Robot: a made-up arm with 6 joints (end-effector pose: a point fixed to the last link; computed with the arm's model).
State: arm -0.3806 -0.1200 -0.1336 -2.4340 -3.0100 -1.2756
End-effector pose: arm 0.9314 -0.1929 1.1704 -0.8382 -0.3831 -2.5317
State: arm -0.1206 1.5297 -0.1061 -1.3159 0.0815 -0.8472
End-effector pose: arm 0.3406 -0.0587 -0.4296 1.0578 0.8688 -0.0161
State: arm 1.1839 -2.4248 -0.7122 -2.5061 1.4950 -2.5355
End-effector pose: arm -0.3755 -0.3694 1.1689 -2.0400 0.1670 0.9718
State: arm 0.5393 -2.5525 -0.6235 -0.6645 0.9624 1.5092
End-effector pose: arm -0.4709 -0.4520 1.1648 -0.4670 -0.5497 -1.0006
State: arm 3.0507 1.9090 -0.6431 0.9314 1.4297 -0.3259
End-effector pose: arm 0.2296 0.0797 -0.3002 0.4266 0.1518 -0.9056
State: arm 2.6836 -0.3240 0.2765 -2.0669 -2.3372 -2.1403
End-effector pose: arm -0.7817 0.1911 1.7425 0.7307 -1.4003 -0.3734
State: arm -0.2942 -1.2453 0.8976 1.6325 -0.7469 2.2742
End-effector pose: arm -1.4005 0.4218 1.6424 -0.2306 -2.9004 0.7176
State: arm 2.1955 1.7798 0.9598 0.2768 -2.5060 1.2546
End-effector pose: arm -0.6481 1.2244 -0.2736 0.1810 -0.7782 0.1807
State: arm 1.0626 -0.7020 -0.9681 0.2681 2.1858 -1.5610
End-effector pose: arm 0.3877 0.4026 0.8527 0.2045 -2.4967 1.5665
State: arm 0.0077 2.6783 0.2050 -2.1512 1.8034 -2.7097
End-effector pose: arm -0.6880 0.1432 -0.4607 -0.6656 -0.5881 -0.6420
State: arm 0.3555 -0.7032 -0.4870 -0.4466 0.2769 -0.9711
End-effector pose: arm 0.6135 0.0916 1.2635 -0.1554 -0.6690 1.1548
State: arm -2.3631 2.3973 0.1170 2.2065 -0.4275 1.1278
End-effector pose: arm 0.1529 0.0259 -0.8099 -1.4608 0.7648 2.6107
